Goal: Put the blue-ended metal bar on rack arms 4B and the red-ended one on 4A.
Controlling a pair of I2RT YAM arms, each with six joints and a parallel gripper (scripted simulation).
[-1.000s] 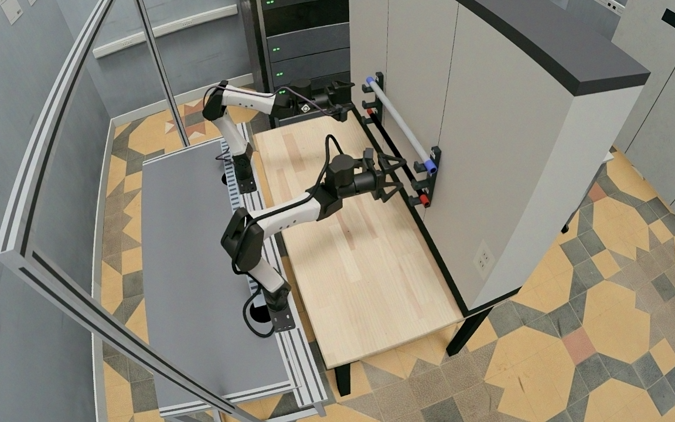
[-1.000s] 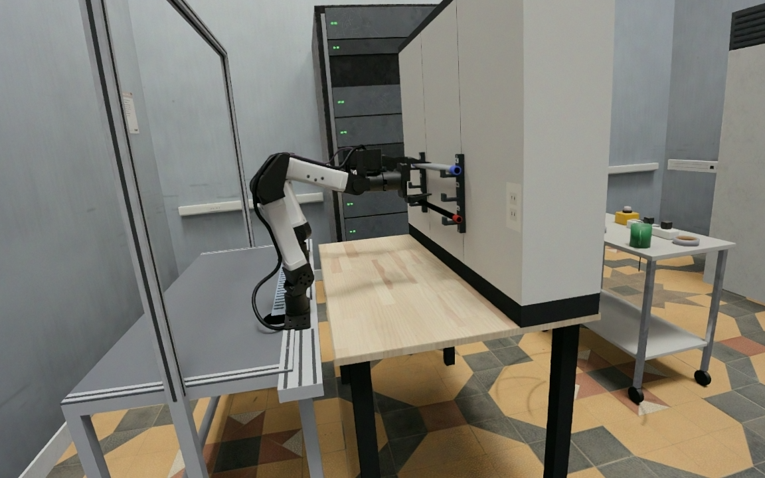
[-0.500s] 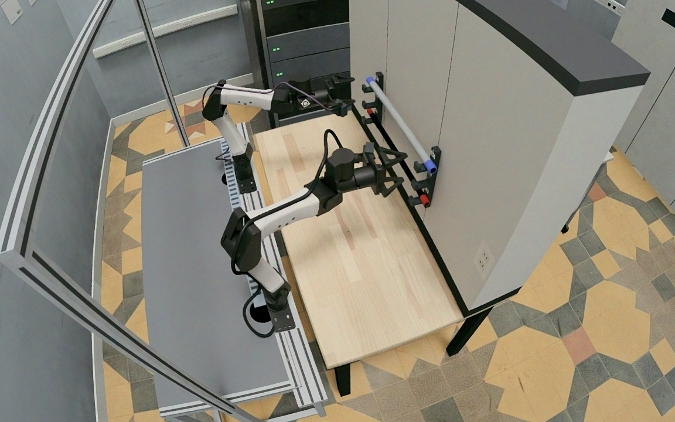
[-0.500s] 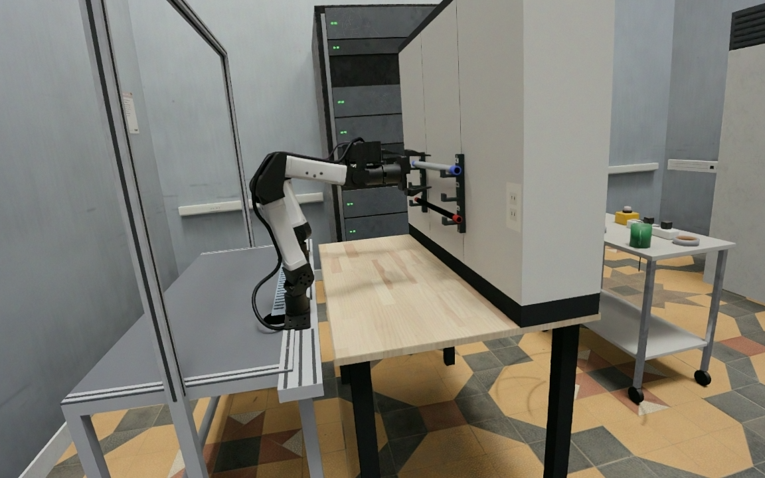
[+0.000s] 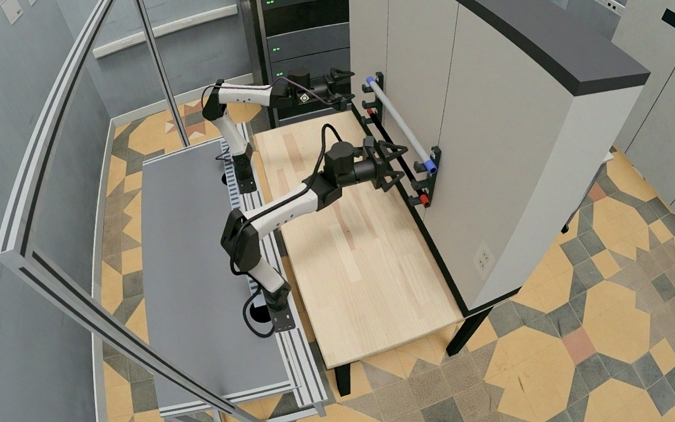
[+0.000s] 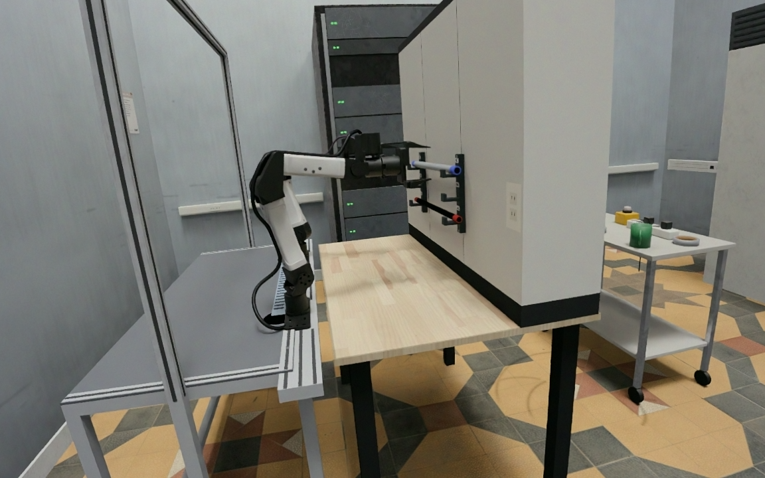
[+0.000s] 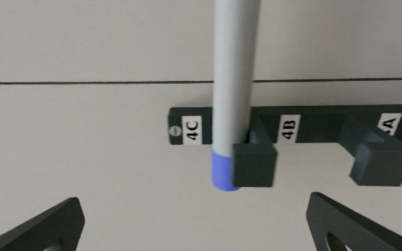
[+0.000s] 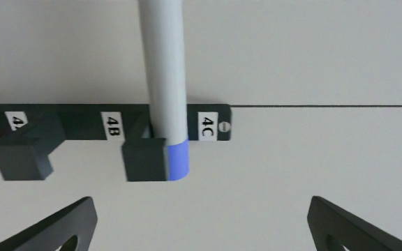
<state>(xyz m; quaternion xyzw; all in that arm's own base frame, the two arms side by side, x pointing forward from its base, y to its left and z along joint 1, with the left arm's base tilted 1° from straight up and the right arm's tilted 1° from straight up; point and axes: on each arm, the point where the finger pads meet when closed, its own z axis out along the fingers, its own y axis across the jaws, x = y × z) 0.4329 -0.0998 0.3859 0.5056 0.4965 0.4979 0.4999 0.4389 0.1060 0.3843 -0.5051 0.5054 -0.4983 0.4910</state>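
Note:
My left gripper is now 190 mm to the left of the blue-ended bar, 80 mm short of it and 30 mm above it. From my left hand the other things lie so: red-ended bar: 190 mm to the right, 180 mm below, 90 mm ahead; pale wall panel: 230 mm ahead, 210 mm to the right, 50 mm above.

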